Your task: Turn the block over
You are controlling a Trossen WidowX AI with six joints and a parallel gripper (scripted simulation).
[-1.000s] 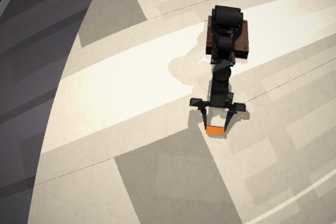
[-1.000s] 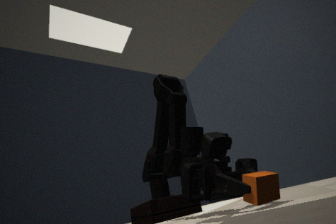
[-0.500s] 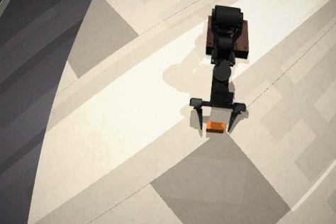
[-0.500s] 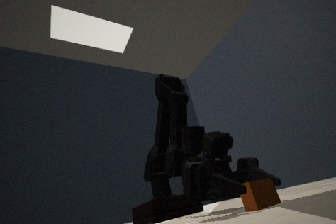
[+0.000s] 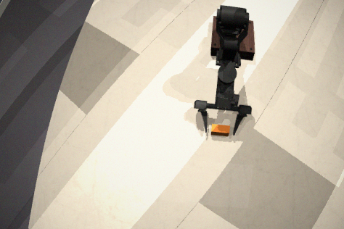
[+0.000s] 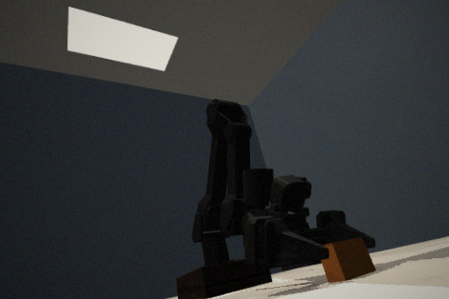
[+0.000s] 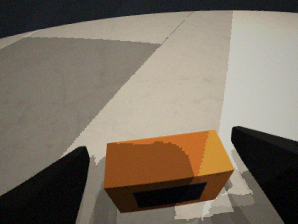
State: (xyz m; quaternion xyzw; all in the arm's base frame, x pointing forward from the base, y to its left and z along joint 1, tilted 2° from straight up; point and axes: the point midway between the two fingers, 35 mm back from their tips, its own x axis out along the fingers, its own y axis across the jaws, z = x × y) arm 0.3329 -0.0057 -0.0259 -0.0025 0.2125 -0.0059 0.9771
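The orange block is 2 cm behind my gripper tip and 1 cm below it.
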